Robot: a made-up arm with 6 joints.
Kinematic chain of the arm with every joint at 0, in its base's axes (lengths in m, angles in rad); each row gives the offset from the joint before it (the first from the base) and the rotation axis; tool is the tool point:
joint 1: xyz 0 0 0.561 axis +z
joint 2: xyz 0 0 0 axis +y
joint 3: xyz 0 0 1.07 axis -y
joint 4: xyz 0 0 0 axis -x
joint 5: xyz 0.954 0 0 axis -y
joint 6: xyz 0 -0.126 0 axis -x
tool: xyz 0 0 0
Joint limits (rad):
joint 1: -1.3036..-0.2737
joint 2: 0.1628..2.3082
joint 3: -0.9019..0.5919
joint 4: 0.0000..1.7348
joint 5: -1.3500..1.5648
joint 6: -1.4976..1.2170
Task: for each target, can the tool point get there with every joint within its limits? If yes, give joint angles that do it. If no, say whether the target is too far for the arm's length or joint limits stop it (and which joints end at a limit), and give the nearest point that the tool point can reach.
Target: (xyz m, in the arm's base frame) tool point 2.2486 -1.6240 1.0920
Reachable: no: too far | nearest point 1.4754 -1.0656 0.9094 | short by 0.971 m
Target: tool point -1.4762 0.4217 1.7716
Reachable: no: joint limits stop it (at a limit: joint 1, joint 2, joint 3, joint 4) | nearest point 0.0464 -0.6466 0.7824 | short by 2.107 m
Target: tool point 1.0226 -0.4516 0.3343
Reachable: yes | joints -0.3699 0.8733 -0.5037 1.1508 -0.8349 -0.8042
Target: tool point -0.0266 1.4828 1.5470
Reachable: no: joint limits stop it (at a limit: joint 1, joint 2, joint 3, joint 4) | nearest point 0.7225 -0.1815 0.8427 | short by 1.956 m
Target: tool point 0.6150 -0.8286 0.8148
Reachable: yes | joints -0.8145 0.3966 -0.5149 0.2747 -0.9924 -0.8592
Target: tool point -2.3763 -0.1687 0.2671
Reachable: no: too far | nearest point -0.2029 -0.0144 -0.0931 | short by 2.208 m
